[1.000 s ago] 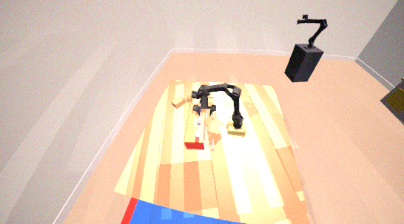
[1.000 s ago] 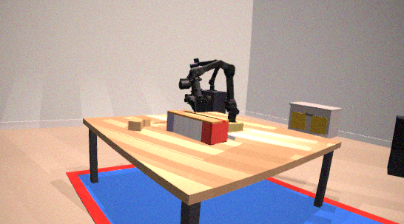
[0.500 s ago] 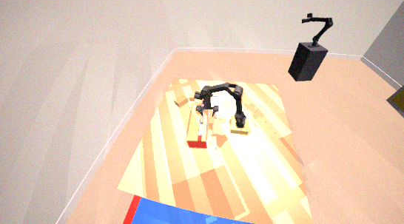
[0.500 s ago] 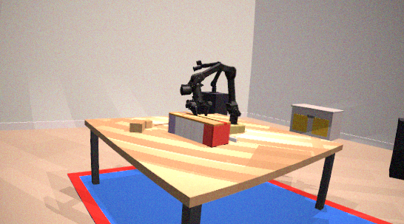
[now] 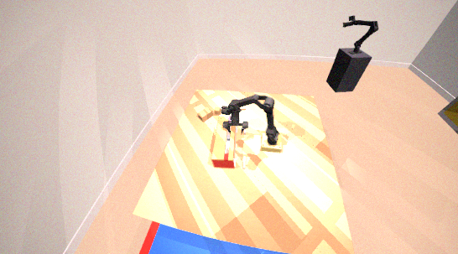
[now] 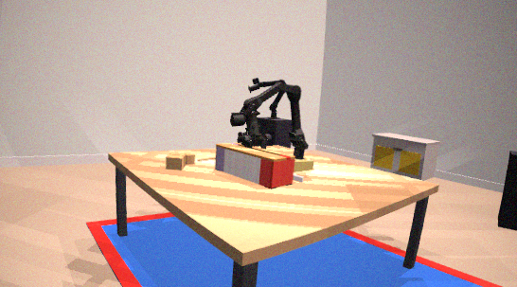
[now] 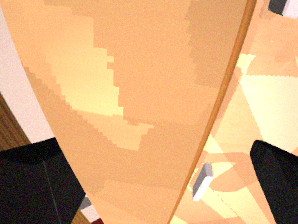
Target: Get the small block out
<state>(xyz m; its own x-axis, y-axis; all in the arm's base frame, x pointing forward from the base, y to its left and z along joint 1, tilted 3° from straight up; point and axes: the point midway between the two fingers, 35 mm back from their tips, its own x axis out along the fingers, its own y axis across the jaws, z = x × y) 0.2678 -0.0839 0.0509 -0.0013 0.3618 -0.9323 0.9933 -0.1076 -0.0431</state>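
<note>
Right now my gripper tip is 50 mm short of the grey piece and 30 mm to the right of it. Also, from my gripper tip: long box: 40 mm ahead, 40 mm to the left, 30 mm below.
</note>
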